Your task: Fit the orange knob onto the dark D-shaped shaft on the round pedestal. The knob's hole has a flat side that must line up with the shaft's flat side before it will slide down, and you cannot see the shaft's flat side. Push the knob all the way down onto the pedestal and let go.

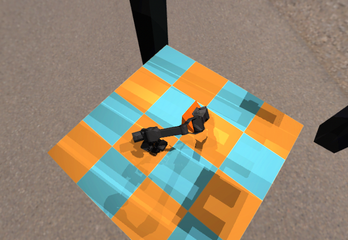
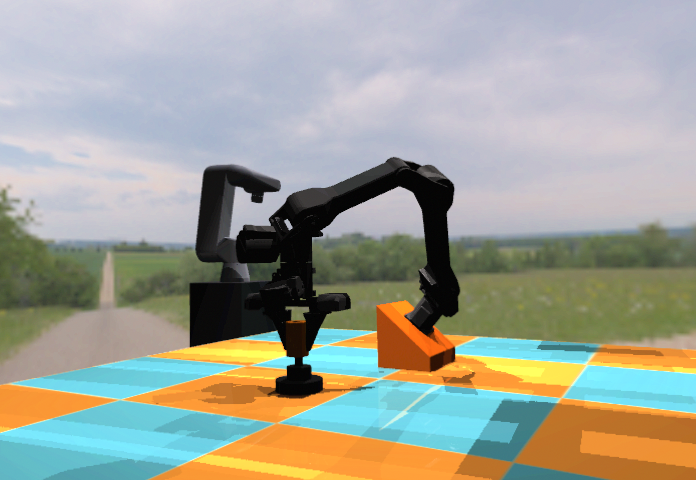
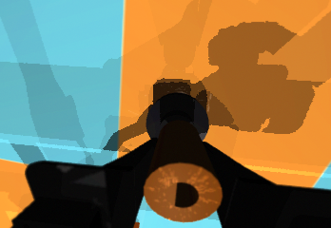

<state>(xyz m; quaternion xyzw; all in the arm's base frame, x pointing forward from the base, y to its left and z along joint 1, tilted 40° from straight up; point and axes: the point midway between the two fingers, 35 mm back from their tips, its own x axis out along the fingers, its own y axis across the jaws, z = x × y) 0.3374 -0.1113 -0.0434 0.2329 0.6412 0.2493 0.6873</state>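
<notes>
My gripper tip is now 2 cm below the orange knob. The rest, counted from my gripper tip: round pedestal (4 cm below).
</notes>
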